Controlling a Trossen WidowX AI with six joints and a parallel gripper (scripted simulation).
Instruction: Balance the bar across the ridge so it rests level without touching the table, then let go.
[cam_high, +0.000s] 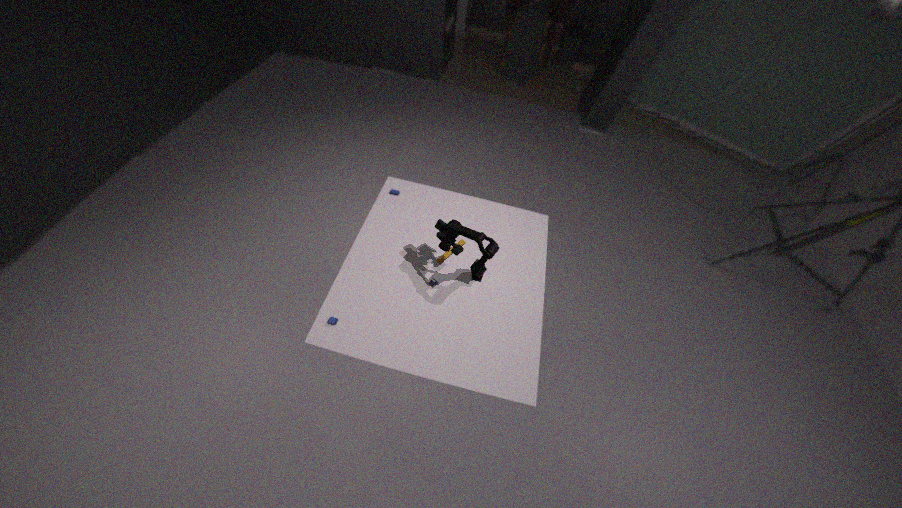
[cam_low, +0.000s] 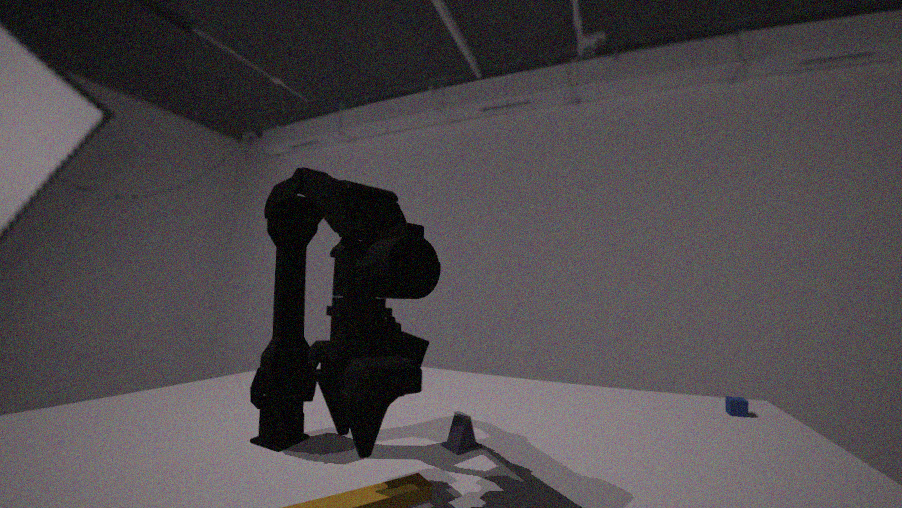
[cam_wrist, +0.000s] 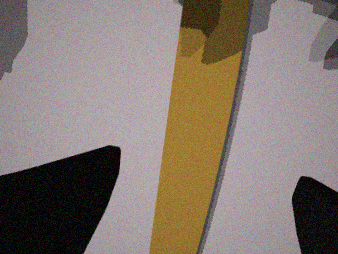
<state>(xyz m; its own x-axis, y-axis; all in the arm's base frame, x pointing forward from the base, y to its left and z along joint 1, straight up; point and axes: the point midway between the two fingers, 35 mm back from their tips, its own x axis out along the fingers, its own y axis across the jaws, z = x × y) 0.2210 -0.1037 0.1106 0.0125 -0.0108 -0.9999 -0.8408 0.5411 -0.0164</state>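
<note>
Now: gripper tip 7 cm above the yellow bar, 2 cm to the left of it and 2 cm past it.
</note>
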